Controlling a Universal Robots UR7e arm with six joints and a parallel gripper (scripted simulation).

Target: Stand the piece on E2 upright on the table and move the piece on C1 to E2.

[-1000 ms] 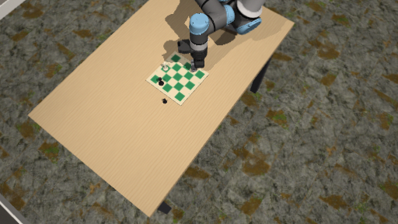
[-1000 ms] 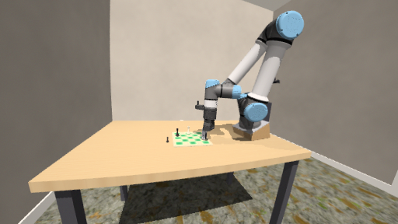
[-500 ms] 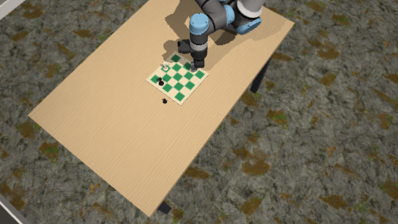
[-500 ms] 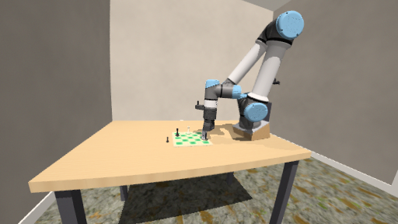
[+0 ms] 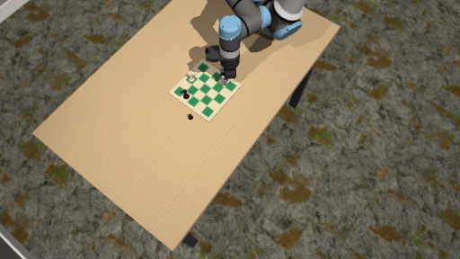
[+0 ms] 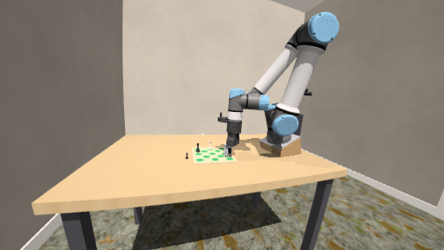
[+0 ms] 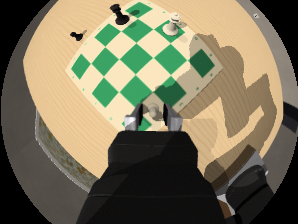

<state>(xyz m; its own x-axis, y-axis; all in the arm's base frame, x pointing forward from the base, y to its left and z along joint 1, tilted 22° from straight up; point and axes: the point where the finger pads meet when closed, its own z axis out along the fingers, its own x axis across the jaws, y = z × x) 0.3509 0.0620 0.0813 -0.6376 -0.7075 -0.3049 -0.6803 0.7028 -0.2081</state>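
Right now my hand is 1 cm above the small pale piece. Also, from my hand: chessboard: 8 cm ahead, 4 cm to the right, 3 cm below; small black piece: 22 cm ahead, 2 cm below, 1 cm to the left.
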